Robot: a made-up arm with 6 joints.
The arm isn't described. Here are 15 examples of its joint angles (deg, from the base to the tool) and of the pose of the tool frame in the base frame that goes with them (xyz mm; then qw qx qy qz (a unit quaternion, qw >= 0)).
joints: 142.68 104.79 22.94 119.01 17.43 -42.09
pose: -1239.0 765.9 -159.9 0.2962 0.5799 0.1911 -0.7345
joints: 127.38 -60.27 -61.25 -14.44 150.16 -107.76
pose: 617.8 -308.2 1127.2 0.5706 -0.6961 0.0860 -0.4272
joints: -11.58 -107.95 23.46 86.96 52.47 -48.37
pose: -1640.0 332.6 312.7 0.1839 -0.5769 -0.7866 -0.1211
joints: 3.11 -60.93 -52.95 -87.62 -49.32 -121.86
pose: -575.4 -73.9 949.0 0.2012 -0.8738 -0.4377 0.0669
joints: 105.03 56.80 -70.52 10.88 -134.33 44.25
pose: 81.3 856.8 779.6 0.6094 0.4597 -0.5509 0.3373
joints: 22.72 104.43 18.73 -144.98 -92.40 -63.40
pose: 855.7 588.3 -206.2 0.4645 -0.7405 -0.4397 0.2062
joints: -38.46 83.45 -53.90 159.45 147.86 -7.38
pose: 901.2 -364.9 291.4 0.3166 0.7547 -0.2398 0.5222
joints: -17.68 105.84 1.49 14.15 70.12 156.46
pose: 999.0 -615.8 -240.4 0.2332 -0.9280 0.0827 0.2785
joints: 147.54 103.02 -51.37 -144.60 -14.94 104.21
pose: -679.4 184.0 215.7 0.3753 -0.8052 0.4223 0.1802
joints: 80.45 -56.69 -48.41 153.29 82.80 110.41
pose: -343.8 -547.4 1423.1 0.5447 0.0657 0.8123 0.1978
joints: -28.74 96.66 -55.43 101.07 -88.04 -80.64
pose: 852.6 -387.6 -83.8 0.1642 -0.5132 0.8379 -0.0873
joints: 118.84 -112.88 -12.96 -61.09 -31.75 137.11
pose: 633.1 -783.9 566.2 0.4720 0.2244 -0.8154 0.2489
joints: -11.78 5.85 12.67 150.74 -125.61 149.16
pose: 580.3 139.3 1936.0 0.3428 0.1330 -0.9299 -0.0094
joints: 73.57 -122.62 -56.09 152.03 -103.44 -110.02
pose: -517.3 -884.9 378.9 0.5304 0.5594 -0.5158 -0.3738
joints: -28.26 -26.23 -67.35 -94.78 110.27 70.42
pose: -323.5 172.7 1147.2 0.3470 -0.1438 0.1365 -0.9166
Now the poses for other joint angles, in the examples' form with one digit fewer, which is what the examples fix.
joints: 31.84 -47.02 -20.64 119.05 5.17 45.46
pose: -589 -198 1812 0.173 -0.915 -0.329 -0.158
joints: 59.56 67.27 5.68 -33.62 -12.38 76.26
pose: 839 893 559 0.533 -0.492 0.326 0.606
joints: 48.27 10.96 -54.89 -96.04 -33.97 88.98
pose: 119 123 1216 0.650 -0.018 0.549 0.525
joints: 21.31 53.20 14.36 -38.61 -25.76 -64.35
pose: 1214 202 872 0.547 0.615 0.530 -0.203
